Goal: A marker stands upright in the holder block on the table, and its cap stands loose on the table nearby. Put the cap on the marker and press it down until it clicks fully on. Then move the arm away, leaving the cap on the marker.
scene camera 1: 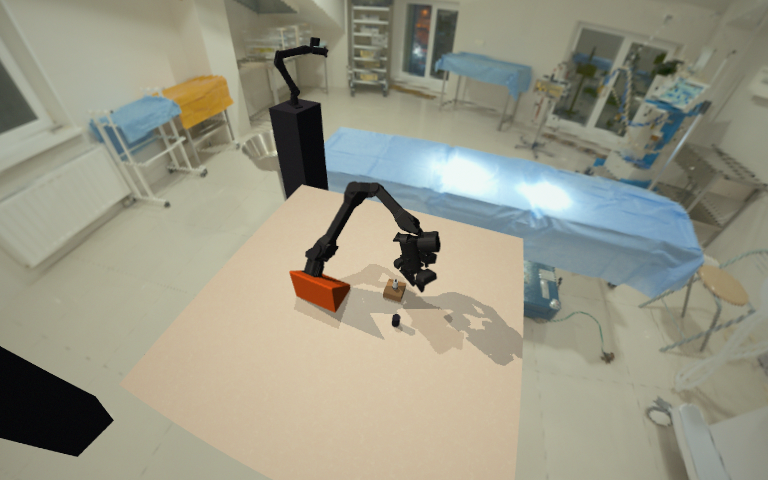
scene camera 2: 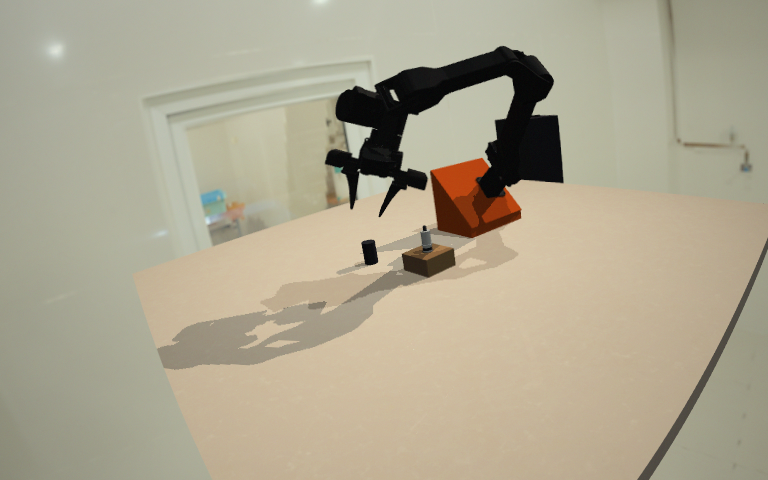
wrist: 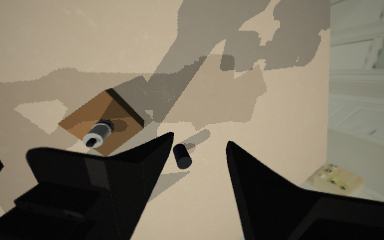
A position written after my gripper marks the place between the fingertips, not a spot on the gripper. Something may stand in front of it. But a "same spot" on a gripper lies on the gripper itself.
Labels:
my gripper: scene camera 1 418, 289; scene camera 2; wrist
same spot on my gripper: [wrist: 73, 188] = [scene camera 2: 399, 184]

